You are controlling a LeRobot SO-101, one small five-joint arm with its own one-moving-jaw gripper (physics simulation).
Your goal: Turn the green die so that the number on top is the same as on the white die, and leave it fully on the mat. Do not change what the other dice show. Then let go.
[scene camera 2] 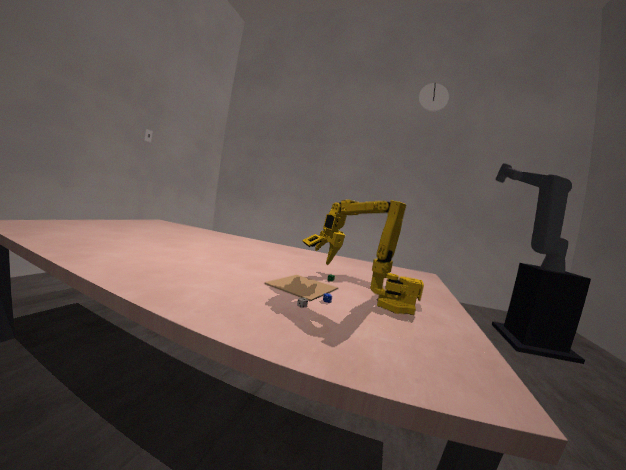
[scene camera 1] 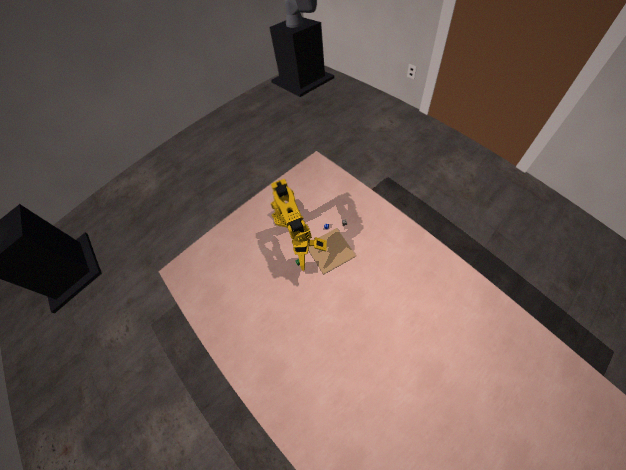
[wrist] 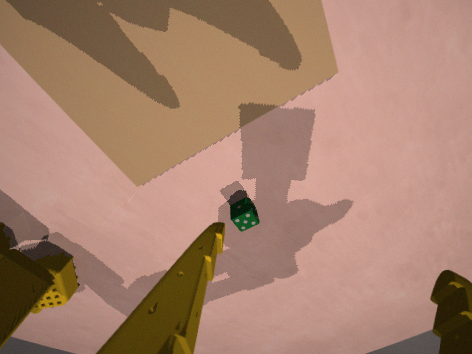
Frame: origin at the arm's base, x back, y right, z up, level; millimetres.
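Seen in the pictures: hand, tool point: (scene camera 2: pixel 327 263) (scene camera 1: pixel 305 252) (wrist: pixel 223 234); arm's base, link origin: (scene camera 2: pixel 388 303) (wrist: pixel 25 252).
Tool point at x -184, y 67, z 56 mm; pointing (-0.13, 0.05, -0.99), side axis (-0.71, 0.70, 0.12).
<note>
Pixels of each thing's middle, then the offset from my tool point to it. Level surfaces: height alone.
- green die, body centre: (wrist: pixel 244 214) (scene camera 2: pixel 331 277) (scene camera 1: pixel 298 262) dx +11, dy +33, dz -48 mm
- mat, body centre: (scene camera 2: pixel 302 285) (scene camera 1: pixel 330 250) dx -35, dy -86, dz -54 mm
- white die, body centre: (scene camera 2: pixel 302 302) (scene camera 1: pixel 344 222) dx +10, dy -209, dz -48 mm
- blue die, body centre: (scene camera 2: pixel 327 298) (scene camera 1: pixel 326 226) dx +47, dy -146, dz -48 mm
- pink table, surface height: dz -56 mm
The green die (scene camera 1: pixel 298 262) (scene camera 2: pixel 331 277) (wrist: pixel 245 215) lies on the table off the mat (scene camera 1: pixel 326 265) (scene camera 2: pixel 283 284) (wrist: pixel 125 150), near one mat edge. In the wrist view it has a bright face with five pips and a darker face with at least one pip; I cannot tell surely which is on top. The white die (scene camera 1: pixel 344 222) (scene camera 2: pixel 302 302) stands off the mat on another side; its number is too small to read. My gripper (scene camera 1: pixel 314 257) (scene camera 2: pixel 317 252) (wrist: pixel 332 252) is open and empty, raised above the table. In the wrist view the green die appears just beyond the left jaw's tip.
The blue die (scene camera 1: pixel 326 226) (scene camera 2: pixel 327 297) lies off the mat near the white die. The pink table (scene camera 1: pixel 394 344) (scene camera 2: pixel 166 273) (wrist: pixel 400 150) bears the arm's base, the dice and the mat. Shadows of the arm fall across the mat and around the green die.
</note>
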